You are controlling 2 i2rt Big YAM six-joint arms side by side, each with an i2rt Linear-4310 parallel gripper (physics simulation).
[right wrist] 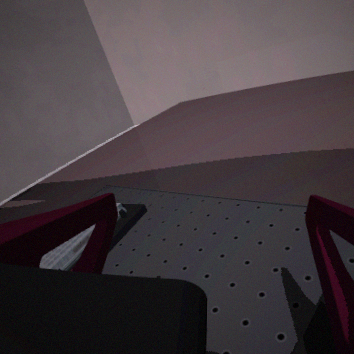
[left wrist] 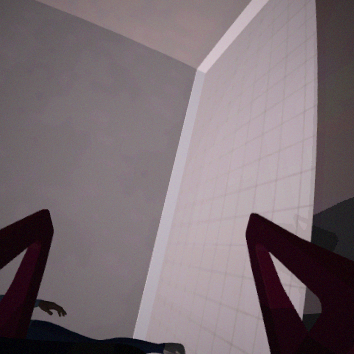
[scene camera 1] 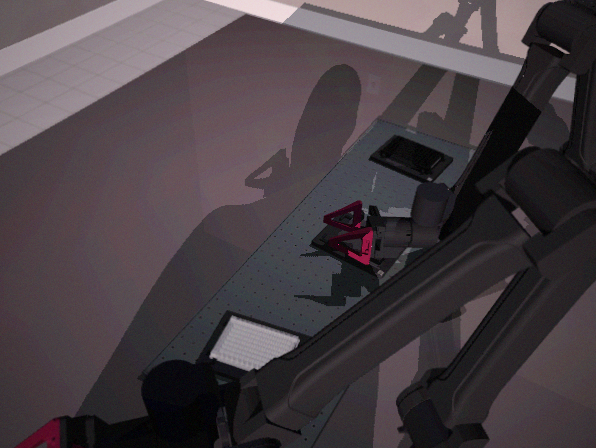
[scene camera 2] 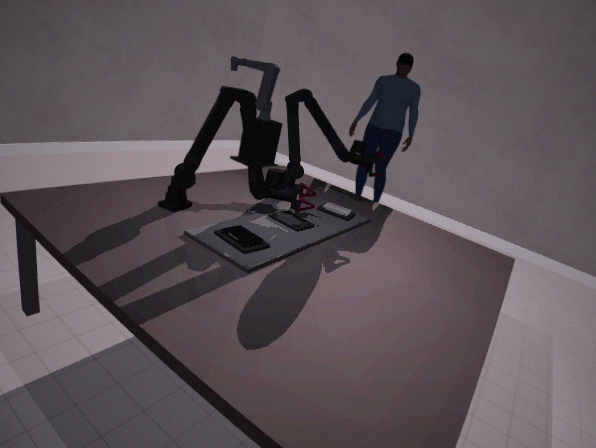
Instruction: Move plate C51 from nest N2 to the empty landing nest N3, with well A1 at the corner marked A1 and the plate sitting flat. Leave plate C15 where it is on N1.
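Observation:
A white plate sits in a nest at the lower left in scene camera 1; part shows in the right wrist view. A black plate sits in the nest at the other end. Labels and the A1 mark are unreadable, so I cannot tell which is C51. The middle nest holds no visible plate; the right gripper partly hides it. My right gripper is open and empty above it. My left gripper is open and empty, off beyond the white plate.
The nests stand in a row on a perforated board on the brown table. The left arm's links cross scene camera 1 and cover part of the board. A person stands behind the table; a hand shows in the left wrist view.

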